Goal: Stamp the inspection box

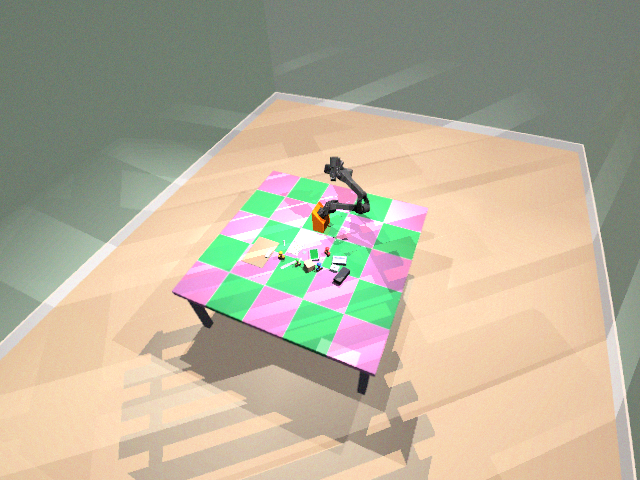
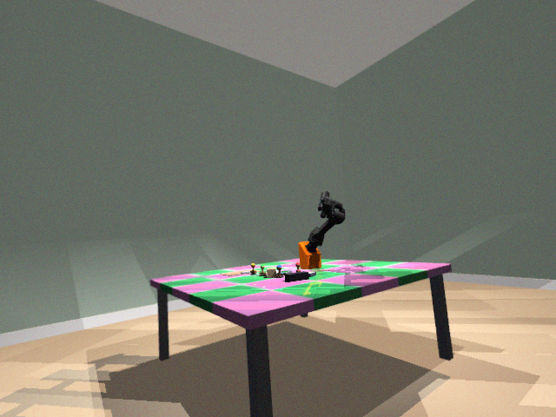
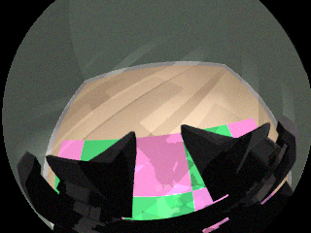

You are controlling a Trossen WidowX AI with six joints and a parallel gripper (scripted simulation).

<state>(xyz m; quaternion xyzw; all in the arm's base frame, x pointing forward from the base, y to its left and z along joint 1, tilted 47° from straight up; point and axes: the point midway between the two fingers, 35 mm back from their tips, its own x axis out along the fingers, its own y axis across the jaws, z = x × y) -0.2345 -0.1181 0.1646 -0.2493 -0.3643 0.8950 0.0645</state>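
The green-knobbed stamp is 64 cm ahead of my gripper tip, 5 cm to the right of it and 29 cm below it. Round my gripper tip: red-knobbed stamp: 48 cm ahead, 9 cm to the left, 29 cm below; then green ink pad: 53 cm ahead, 2 cm to the left, 31 cm below; then white card: 52 cm ahead, 12 cm to the right, 32 cm below.
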